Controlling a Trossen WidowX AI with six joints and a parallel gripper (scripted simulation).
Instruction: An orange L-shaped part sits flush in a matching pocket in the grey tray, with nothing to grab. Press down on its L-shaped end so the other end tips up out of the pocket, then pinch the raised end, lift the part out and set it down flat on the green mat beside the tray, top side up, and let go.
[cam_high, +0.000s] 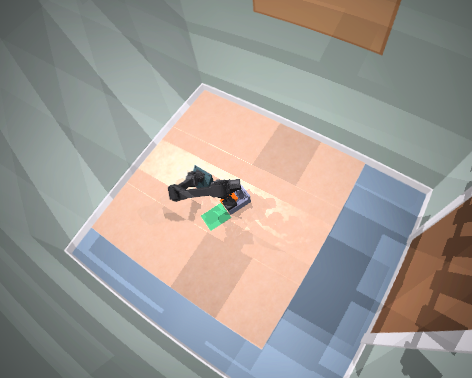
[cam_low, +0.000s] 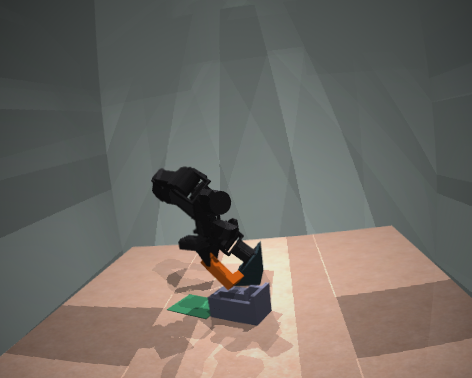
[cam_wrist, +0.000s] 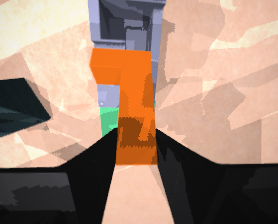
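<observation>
My gripper tip is now 17 cm above the green mat, 8 cm to the left of it and 4 cm past it. The rest, counted from my gripper tip: orange L-shaped part: 4 cm to the left, 3 cm below.
</observation>
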